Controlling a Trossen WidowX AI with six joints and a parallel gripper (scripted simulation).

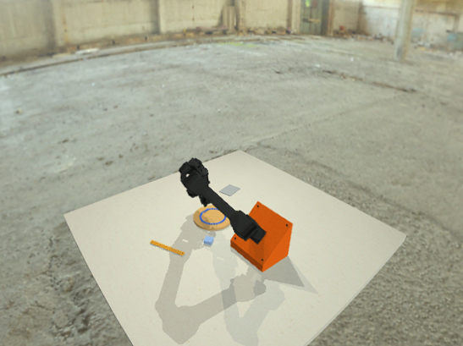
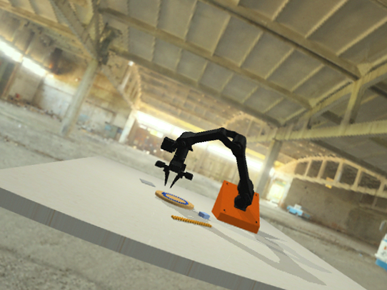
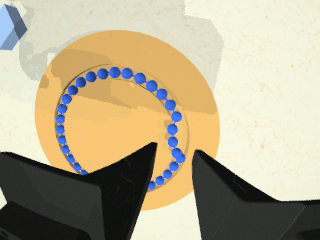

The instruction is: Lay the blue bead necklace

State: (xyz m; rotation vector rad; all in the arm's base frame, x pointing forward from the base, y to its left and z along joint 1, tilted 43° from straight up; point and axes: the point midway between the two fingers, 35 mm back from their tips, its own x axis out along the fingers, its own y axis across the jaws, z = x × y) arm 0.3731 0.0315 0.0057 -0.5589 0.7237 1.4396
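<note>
My gripper tip is 60 mm past the round tan bead board, 40 mm above it and 20 mm to the left of it. The rest, counted from my gripper tip: flat grey tile: 250 mm to the right, 100 mm ahead, 50 mm below; then small light-blue block: 190 mm behind, 100 mm to the left, 40 mm below.
</note>
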